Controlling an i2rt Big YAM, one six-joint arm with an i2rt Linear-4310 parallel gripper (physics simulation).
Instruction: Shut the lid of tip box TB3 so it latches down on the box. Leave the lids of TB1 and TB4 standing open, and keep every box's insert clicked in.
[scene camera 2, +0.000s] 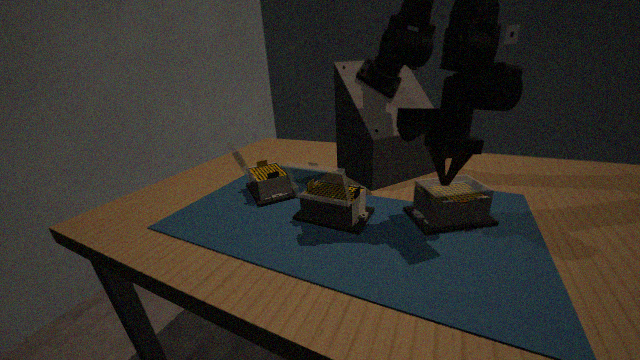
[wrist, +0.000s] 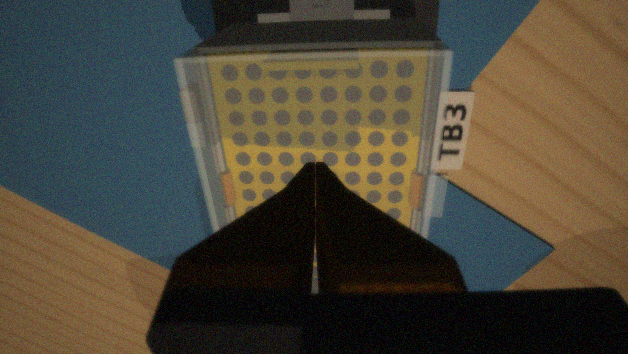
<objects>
gripper: scene camera 2; wrist
same spot on gripper: (wrist: 377, 279) = (scene camera 2: 431, 149)
same spot on clear lid: (wrist: 373, 111) = (scene camera 2: 428, 182)
</objects>
